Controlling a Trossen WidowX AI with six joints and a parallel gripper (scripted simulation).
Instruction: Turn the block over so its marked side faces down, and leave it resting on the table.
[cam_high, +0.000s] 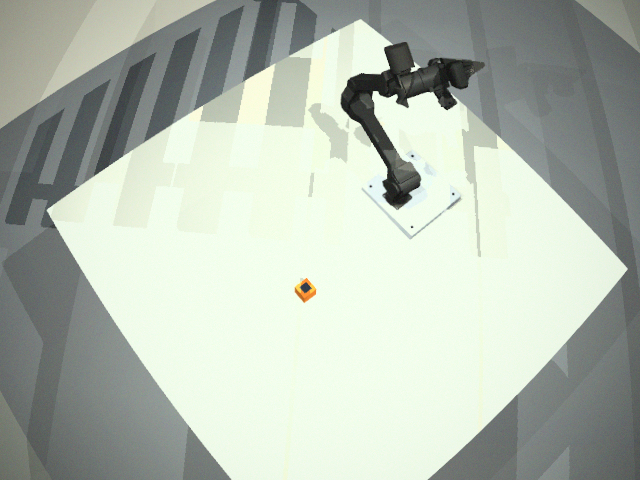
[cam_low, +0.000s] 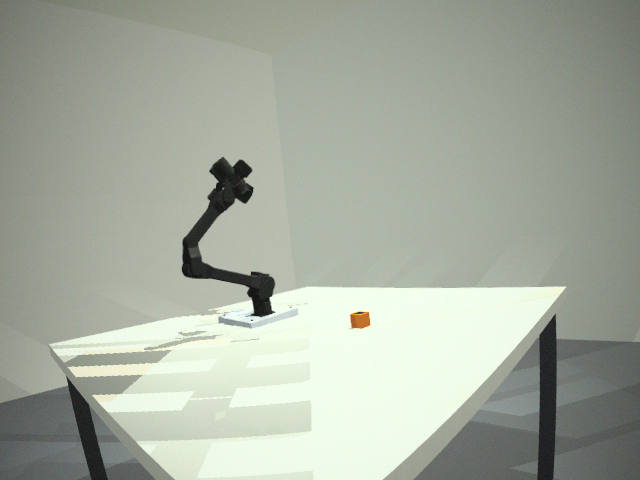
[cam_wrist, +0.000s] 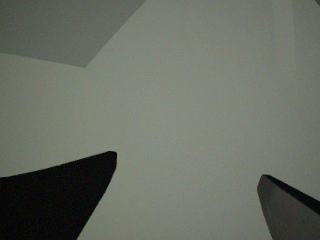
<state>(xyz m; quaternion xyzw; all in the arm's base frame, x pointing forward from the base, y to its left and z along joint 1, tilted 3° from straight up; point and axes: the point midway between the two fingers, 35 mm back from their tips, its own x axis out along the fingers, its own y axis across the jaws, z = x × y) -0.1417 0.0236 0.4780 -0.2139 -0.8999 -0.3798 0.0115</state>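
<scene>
My gripper tip is now 55 cm short of the orange block, 3 cm to the right of it and 48 cm above it.
</scene>
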